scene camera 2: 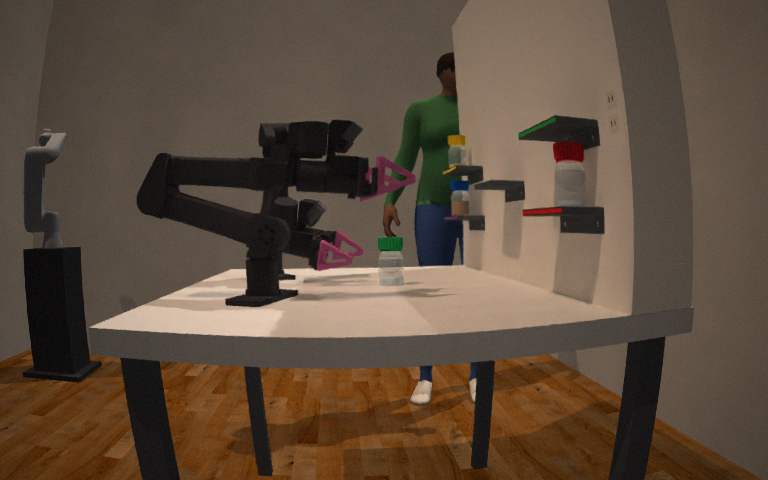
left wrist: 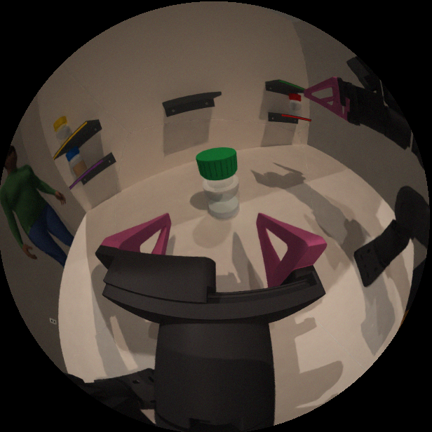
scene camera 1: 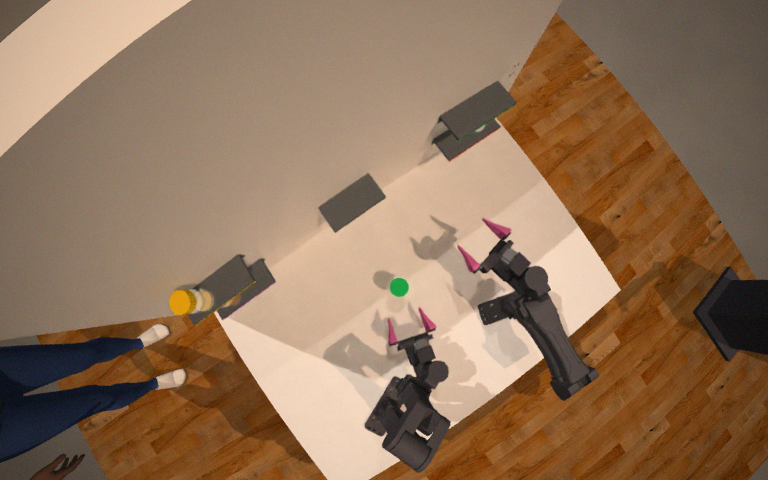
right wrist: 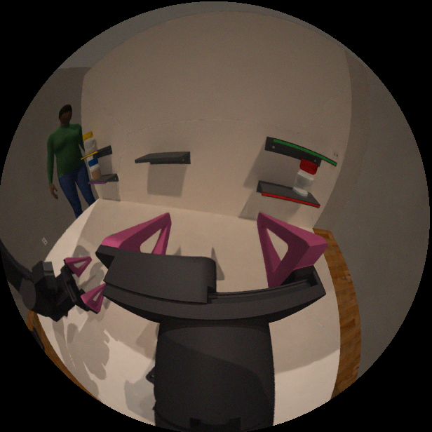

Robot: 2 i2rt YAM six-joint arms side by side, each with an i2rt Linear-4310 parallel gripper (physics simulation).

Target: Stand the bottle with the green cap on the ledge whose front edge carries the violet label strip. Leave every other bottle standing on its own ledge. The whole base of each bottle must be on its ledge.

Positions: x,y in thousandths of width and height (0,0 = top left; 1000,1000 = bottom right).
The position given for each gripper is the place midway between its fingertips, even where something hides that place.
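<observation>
The left gripper (scene camera 2: 467,534) and the right gripper (scene camera 2: 531,380) share the scene with a green-capped bottle (scene camera 2: 508,547) and a green-strip ledge (scene camera 2: 735,266). The left gripper can also be seen in the left wrist view (left wrist: 494,503) and in the right wrist view (right wrist: 226,624). As for the right gripper, it is visible in the left wrist view (left wrist: 726,226), in scene camera 1 (scene camera 1: 613,484) and in the right wrist view (right wrist: 494,503). The green-capped bottle appears in the left wrist view (left wrist: 503,385) too. A yellow-capped bottle (scene camera 1: 249,628) and a red-strip ledge (scene camera 1: 587,307) are part of the scene as well.
</observation>
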